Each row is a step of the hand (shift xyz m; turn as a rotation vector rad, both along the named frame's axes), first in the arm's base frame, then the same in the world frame.
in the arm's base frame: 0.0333 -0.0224 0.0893 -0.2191 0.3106 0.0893
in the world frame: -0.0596 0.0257 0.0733 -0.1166 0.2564 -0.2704
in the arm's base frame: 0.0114 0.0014 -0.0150 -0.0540 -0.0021 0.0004
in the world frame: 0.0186 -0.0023 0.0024 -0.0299 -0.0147 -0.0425
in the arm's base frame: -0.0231 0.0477 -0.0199 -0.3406 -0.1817 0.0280
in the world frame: 0.0150 0.0279 -0.0469 -0.2492 -0.2298 -0.1869
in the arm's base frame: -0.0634 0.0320 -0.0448 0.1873 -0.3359 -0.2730
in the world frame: 0.0097 -0.0060 -0.0832 0.2420 -0.3630 0.1793
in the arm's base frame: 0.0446 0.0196 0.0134 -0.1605 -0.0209 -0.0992
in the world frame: 0.0178 0.0335 0.0333 -0.0112 -0.0986 -0.1619
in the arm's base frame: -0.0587 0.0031 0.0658 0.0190 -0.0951 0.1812
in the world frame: -0.0841 0.0160 -0.0214 -0.1588 -0.0030 0.1304
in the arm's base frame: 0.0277 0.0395 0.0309 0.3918 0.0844 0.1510
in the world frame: -0.0007 0.0542 0.0186 0.1090 0.2317 0.3433
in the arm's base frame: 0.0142 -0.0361 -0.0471 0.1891 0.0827 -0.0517
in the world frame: 0.0372 -0.0479 0.0071 0.1633 0.0965 0.0964
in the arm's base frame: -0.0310 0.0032 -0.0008 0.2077 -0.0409 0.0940
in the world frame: -0.0153 -0.0050 -0.0267 0.0262 0.0537 0.2238
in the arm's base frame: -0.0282 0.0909 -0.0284 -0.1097 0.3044 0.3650
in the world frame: 0.0293 0.0609 -0.0728 -0.2820 0.3926 -0.0653
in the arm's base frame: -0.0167 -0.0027 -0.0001 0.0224 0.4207 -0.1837
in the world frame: -0.0096 -0.0064 -0.0124 0.2603 0.2971 -0.2350
